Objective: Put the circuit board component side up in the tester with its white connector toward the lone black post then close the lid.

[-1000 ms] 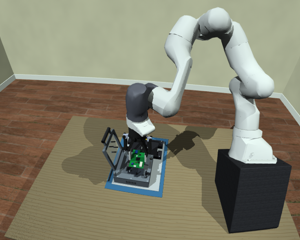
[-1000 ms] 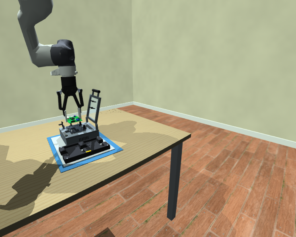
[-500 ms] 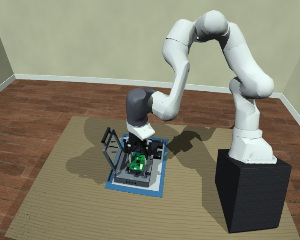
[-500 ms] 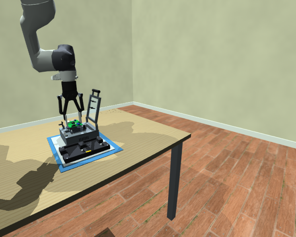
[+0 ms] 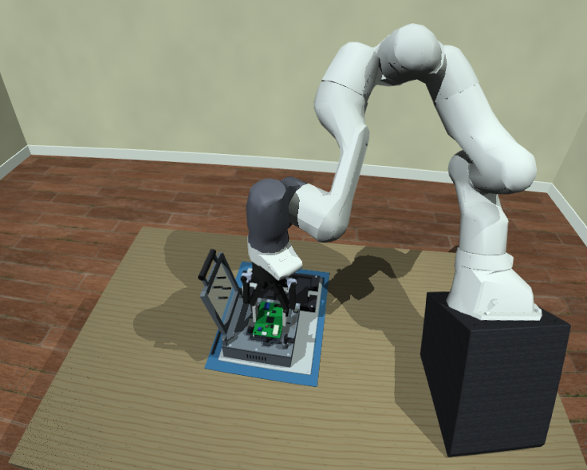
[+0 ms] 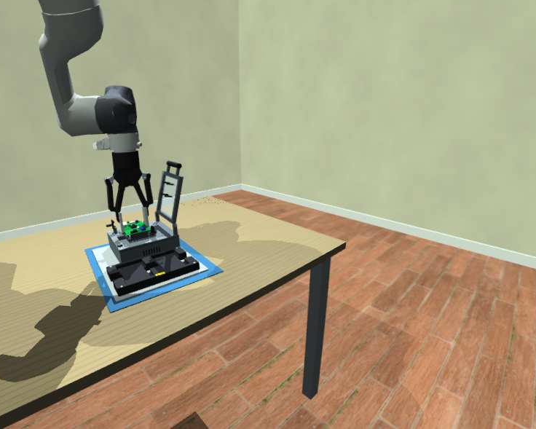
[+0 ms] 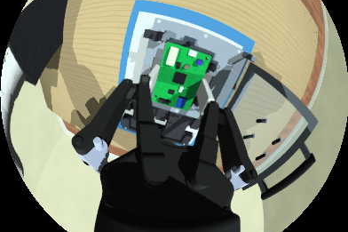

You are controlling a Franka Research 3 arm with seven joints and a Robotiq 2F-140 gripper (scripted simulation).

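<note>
Right now my hand is 20 mm above the green circuit board. The rest, counted from my hand: lid: 130 mm ahead, 80 mm above, 10 mm to the left.
</note>
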